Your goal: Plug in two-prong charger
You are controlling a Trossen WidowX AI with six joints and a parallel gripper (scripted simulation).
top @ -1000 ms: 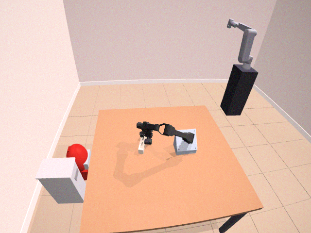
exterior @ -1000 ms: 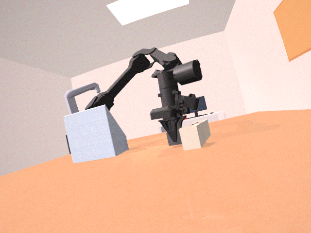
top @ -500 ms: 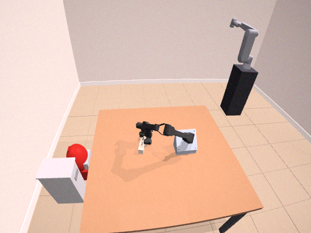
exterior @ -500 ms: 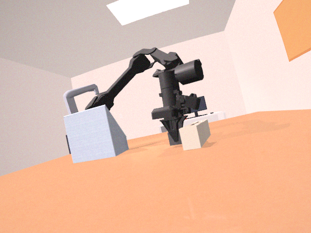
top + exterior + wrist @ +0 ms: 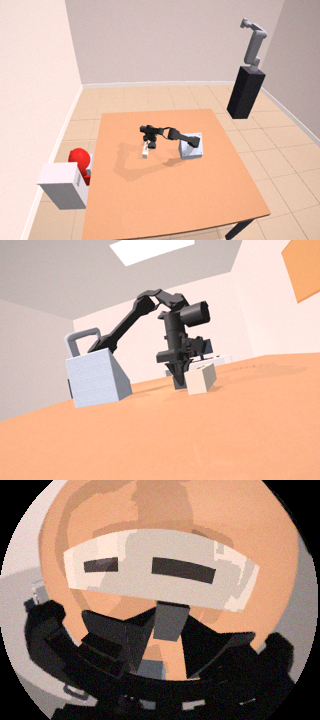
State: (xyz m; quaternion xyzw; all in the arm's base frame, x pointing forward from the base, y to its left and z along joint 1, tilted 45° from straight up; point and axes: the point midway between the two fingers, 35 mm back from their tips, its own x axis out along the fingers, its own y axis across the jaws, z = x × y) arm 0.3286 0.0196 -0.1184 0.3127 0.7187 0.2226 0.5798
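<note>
Right now the two-prong charger is 2 cm ahead of my gripper tip and 1 cm above it.
</note>
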